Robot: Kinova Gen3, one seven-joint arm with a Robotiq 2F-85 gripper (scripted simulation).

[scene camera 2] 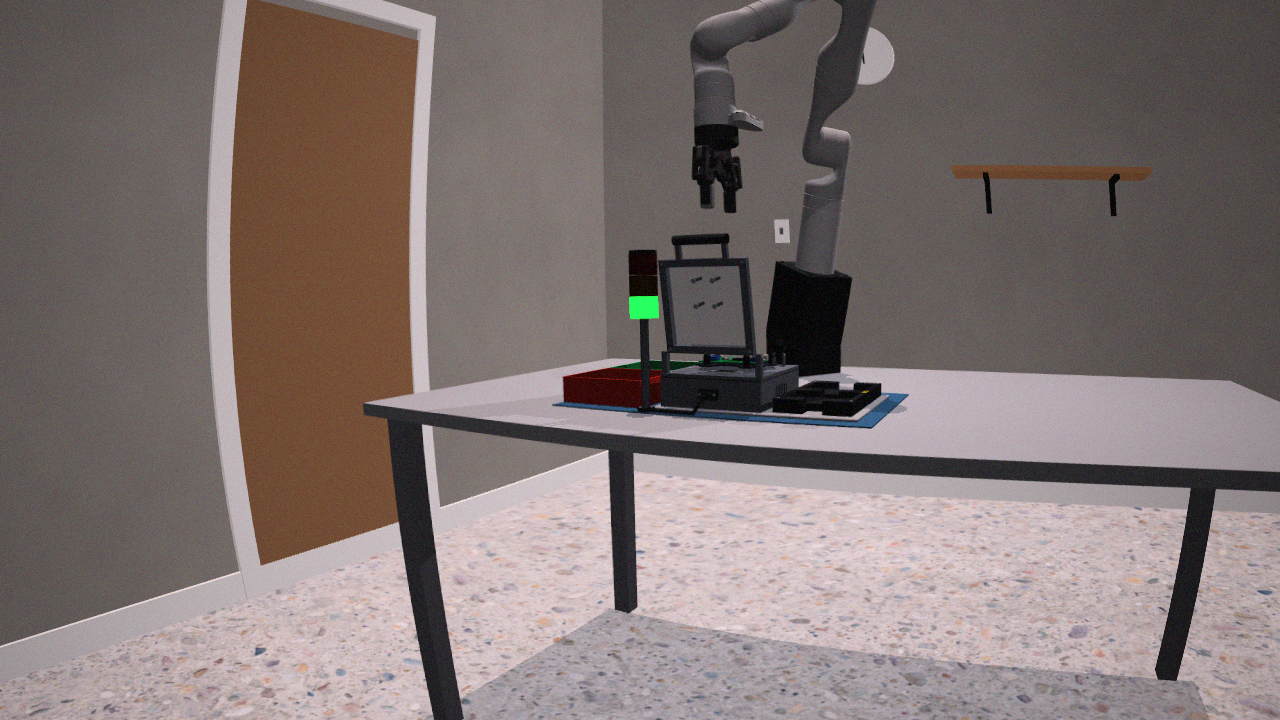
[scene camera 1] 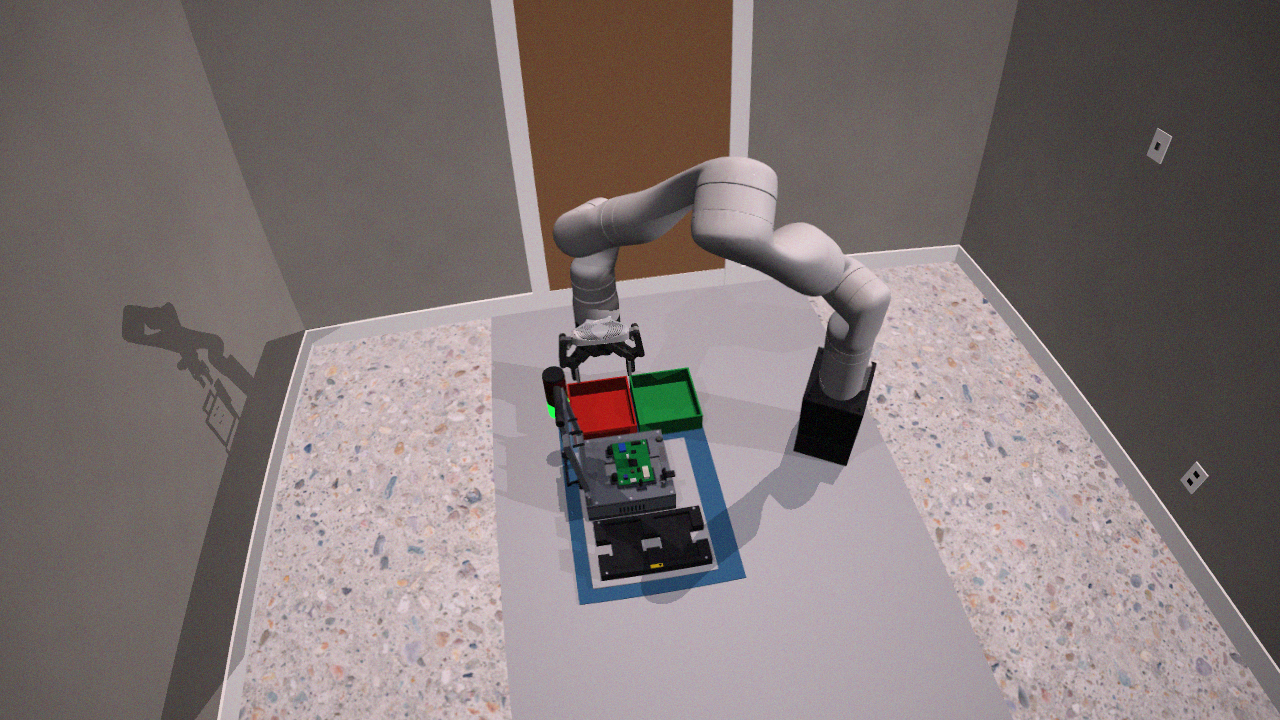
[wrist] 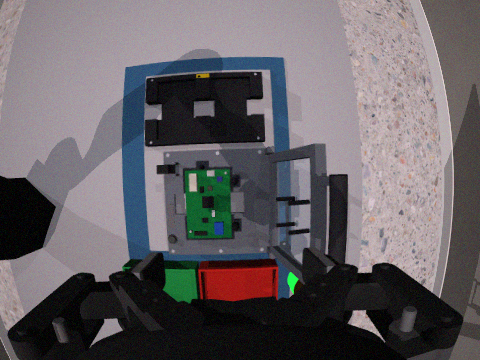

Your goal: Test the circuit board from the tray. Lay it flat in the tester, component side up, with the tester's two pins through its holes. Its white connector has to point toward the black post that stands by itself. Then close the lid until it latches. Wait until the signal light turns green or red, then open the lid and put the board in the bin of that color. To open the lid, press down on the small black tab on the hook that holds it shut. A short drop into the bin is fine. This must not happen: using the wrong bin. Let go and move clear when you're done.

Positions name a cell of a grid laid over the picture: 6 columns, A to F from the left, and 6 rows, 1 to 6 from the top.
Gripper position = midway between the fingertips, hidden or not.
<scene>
my gripper: scene camera 2 D2; scene camera 1 C4; wrist C5
red bin: scene camera 2 C4; scene camera 1 C4; wrist C5
</scene>
